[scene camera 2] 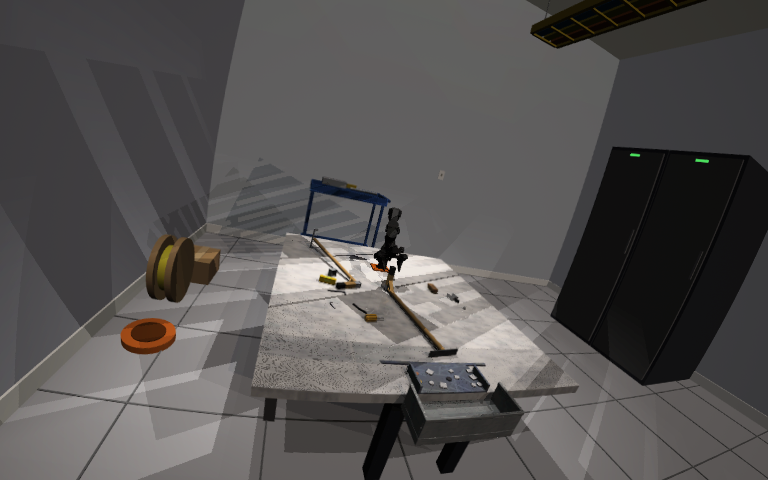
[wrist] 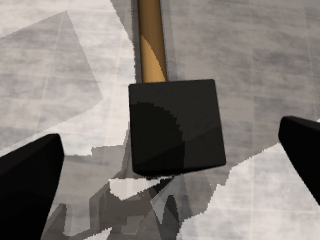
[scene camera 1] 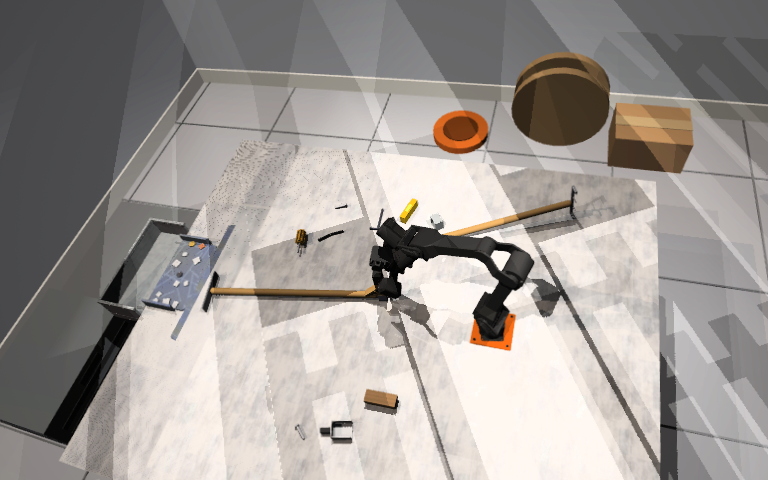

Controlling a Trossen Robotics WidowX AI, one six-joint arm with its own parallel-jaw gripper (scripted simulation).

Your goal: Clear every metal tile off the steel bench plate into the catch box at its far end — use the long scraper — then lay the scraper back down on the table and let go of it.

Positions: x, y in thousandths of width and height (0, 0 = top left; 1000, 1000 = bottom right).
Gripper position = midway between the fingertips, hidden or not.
My gripper (scene camera 1: 492, 578) is open, with nothing in its grasp. Further things: a long scraper (scene camera 1: 490, 574).
The long scraper is seen too in scene camera 2 (scene camera 2: 575, 732) and in the wrist view (wrist: 548, 523). My gripper also shows in the wrist view (wrist: 545, 565).
